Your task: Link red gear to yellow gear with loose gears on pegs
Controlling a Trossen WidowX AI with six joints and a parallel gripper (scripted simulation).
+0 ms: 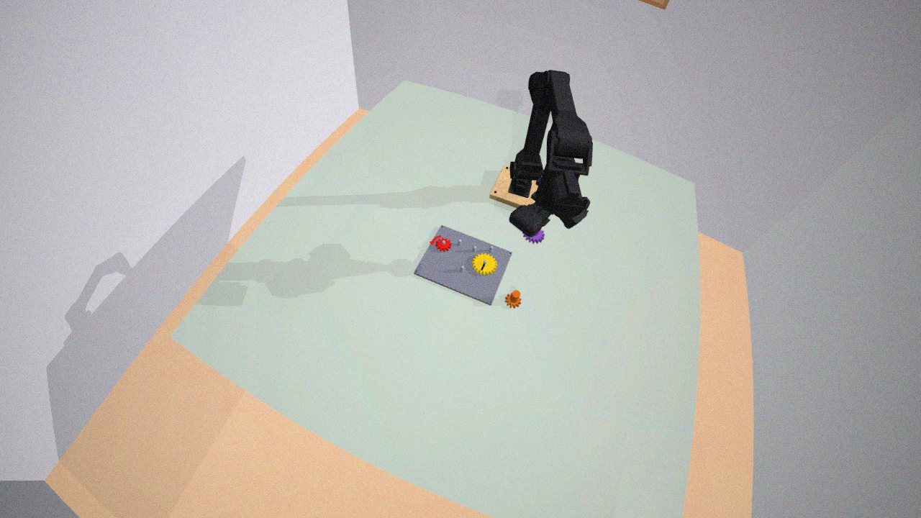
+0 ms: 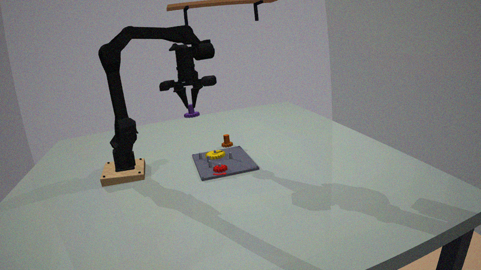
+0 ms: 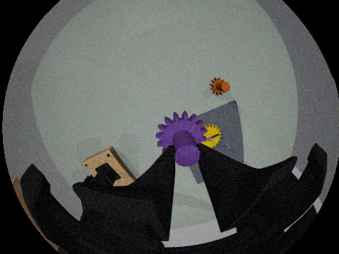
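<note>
Now: the red gear 20 mm ahead of my gripper tip, 210 mm to the right of it and 140 mm below it. From my gripper tip the other things lie so: yellow gear 40 mm ahead, 90 mm to the right, 140 mm below; purple gear 10 mm below; orange gear 110 mm ahead, 140 mm below.
</note>
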